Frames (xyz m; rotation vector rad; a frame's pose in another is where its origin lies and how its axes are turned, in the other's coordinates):
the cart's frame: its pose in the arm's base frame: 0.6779 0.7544 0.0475 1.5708 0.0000 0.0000
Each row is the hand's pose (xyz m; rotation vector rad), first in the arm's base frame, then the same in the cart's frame.
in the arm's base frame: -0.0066 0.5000 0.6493 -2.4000 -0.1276 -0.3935
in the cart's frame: -0.6845 0.6018 0.2544 2.2628 0.3576 0.1825
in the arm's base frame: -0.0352 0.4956 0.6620 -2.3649 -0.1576 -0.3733
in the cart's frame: -0.7131 0.6145 0.2588 2.2992 0.3701 0.1503
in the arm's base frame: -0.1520 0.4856 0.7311 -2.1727 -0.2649 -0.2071
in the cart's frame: -0.8299 0.6836 0.2688 2.5034 0.3588 -0.0439
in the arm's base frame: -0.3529 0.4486 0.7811 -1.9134 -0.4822 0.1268
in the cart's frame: -1.0308 0.7336 0.3058 2.7096 0.2995 -0.5133
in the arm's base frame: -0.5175 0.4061 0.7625 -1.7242 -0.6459 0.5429
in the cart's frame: -1.1954 0.7150 0.3483 2.7140 0.0911 -1.0514
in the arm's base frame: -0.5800 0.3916 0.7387 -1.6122 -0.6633 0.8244
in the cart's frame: -1.2579 0.6912 0.3628 2.6543 -0.1449 -1.3385
